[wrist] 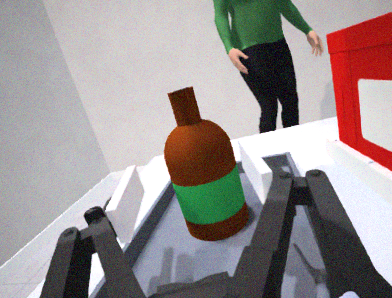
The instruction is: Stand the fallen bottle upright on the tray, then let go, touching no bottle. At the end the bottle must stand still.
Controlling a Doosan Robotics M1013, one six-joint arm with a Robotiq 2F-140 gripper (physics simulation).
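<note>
A brown bottle with a green label stands upright on its base on the grey tray; it looks slanted because the wrist view is tilted. My gripper is open, with one white fingertip pad to the left of the bottle and one to the right. Gaps show between the pads and the bottle. The bottle appears smaller and a little beyond the fingers. The near part of the tray is partly hidden by the gripper's dark links.
A red frame with a pale panel stands at the right on the white table. A person in a green top and black trousers stands behind the table. A small pale object shows at the bottom right edge.
</note>
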